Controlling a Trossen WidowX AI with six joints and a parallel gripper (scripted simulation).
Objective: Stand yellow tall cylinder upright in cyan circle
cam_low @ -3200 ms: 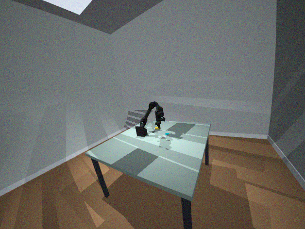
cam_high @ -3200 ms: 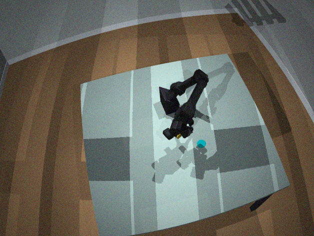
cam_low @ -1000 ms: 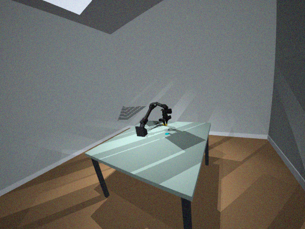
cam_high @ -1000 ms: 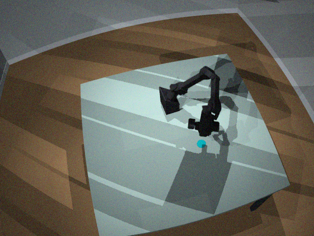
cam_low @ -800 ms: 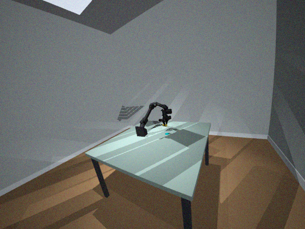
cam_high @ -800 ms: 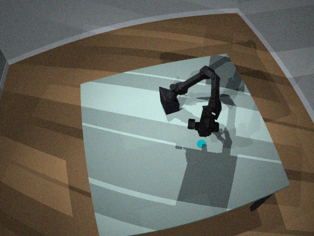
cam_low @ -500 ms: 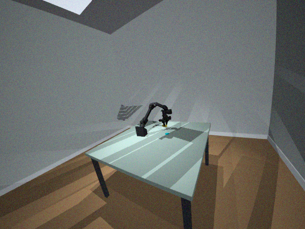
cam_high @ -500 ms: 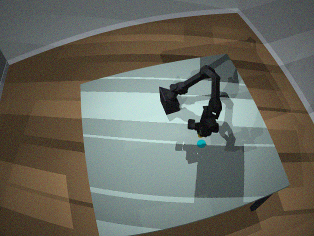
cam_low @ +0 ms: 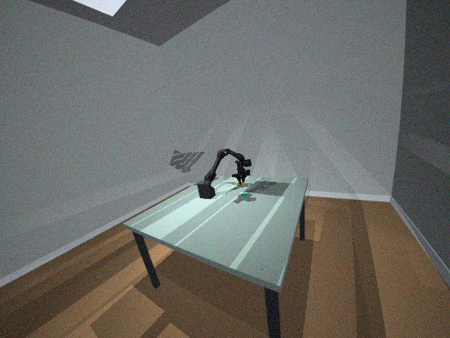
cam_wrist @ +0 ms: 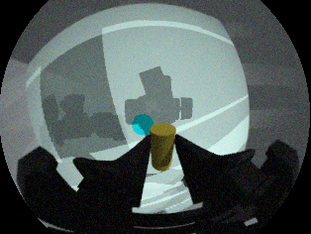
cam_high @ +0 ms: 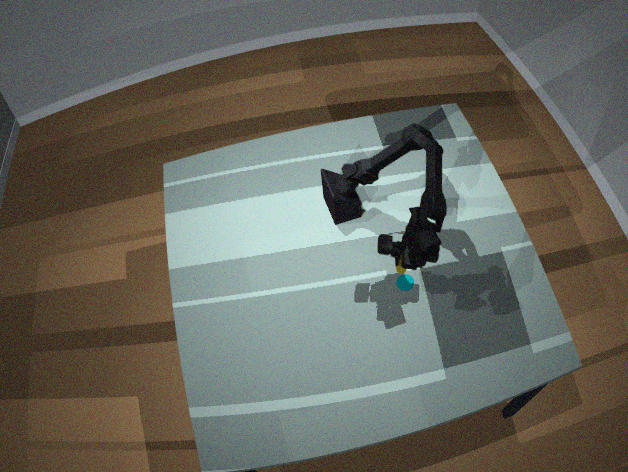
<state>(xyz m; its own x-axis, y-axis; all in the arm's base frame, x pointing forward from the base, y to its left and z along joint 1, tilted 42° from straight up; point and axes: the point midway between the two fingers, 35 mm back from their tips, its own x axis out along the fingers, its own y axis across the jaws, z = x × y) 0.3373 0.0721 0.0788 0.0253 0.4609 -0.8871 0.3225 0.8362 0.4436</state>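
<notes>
My gripper tip is 2 cm to the right of the cyan circle and 12 cm above it. Round my gripper tip: yellow tall cylinder 2 cm behind, 1 cm to the left, 1 cm below.
</notes>
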